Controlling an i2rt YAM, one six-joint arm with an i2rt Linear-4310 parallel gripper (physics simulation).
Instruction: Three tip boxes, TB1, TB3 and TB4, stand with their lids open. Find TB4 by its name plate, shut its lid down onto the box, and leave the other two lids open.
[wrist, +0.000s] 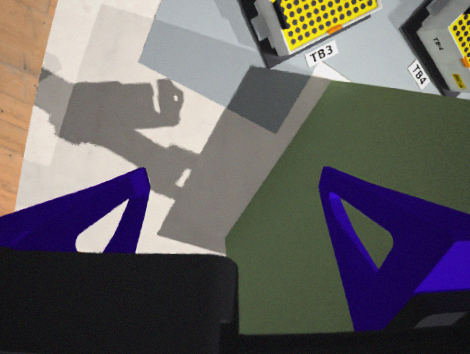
In view: the gripper (234, 177) and a blue-grey mat (217, 56).
